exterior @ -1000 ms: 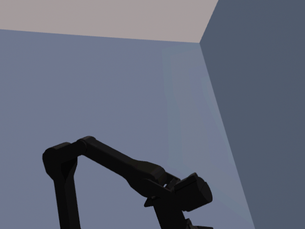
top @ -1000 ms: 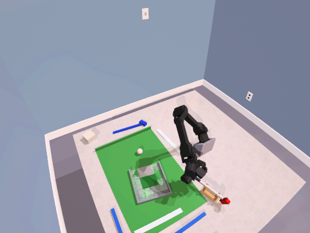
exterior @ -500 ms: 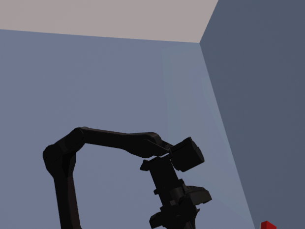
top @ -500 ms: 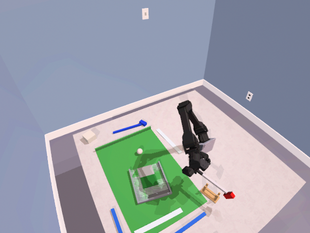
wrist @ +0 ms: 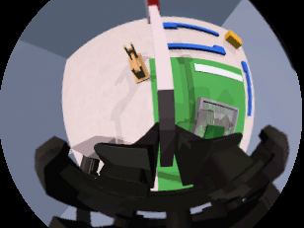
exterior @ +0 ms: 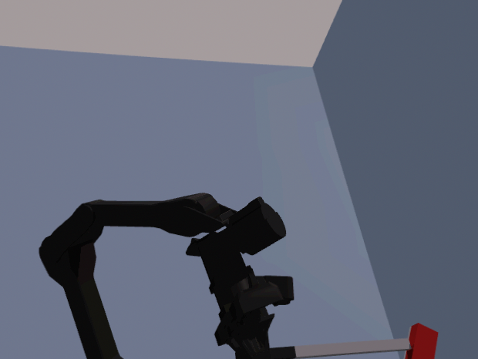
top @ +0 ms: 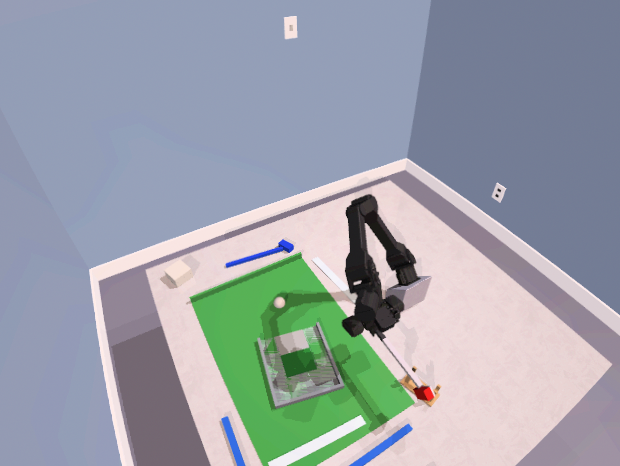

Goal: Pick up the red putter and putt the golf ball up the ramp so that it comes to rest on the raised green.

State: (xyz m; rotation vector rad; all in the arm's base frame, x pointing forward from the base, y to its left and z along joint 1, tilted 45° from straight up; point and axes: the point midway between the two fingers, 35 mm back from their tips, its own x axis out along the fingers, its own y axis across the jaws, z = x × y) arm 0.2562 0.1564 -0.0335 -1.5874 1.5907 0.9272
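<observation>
The red putter lies 110 mm to the left of my gripper tip and 30 mm above it. From my gripper tip the other things lie so: blue putter: 140 mm ahead, 610 mm to the right, 120 mm below; then wooden stand: 70 mm behind, 180 mm to the left, 100 mm below; then white golf ball: 180 mm ahead, 330 mm to the right, 110 mm below.
</observation>
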